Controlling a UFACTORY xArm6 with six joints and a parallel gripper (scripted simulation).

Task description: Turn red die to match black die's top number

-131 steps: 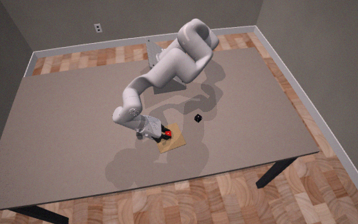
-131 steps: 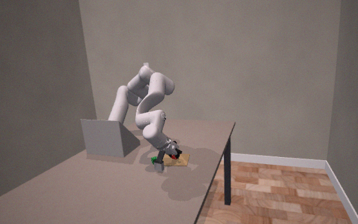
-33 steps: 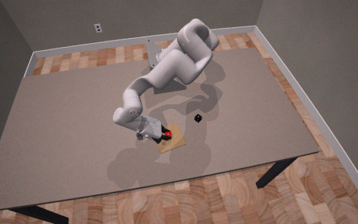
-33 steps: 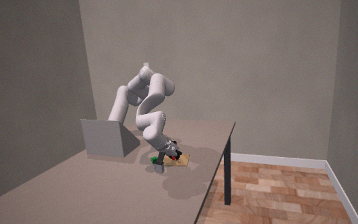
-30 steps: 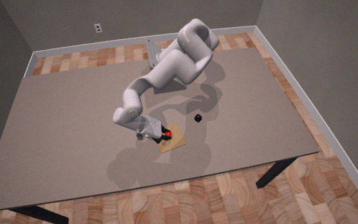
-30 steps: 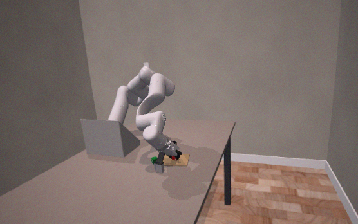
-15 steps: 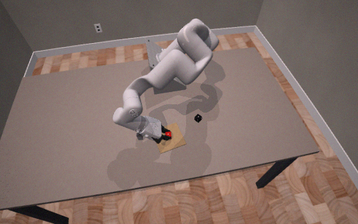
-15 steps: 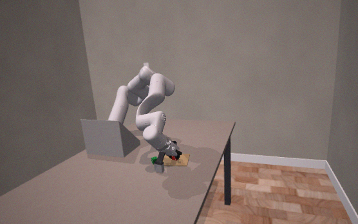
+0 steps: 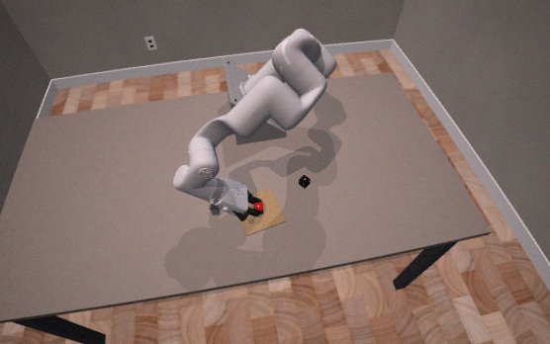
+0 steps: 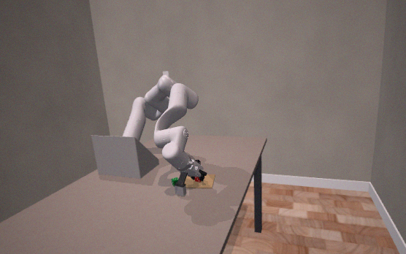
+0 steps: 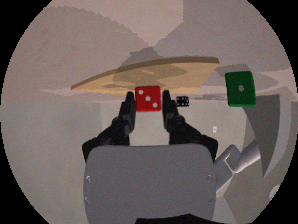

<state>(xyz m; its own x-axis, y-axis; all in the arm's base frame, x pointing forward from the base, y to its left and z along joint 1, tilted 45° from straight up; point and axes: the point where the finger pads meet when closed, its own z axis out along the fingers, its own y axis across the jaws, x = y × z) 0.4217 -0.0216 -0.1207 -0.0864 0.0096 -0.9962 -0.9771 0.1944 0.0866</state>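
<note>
The red die is 10 mm to the left of my hand and 10 mm below it. Also, from my hand: black die 60 mm behind, 190 mm to the left, 20 mm below; green die 100 mm behind, 40 mm to the right, 20 mm below; tan mat 10 mm to the left, 30 mm below.
</note>
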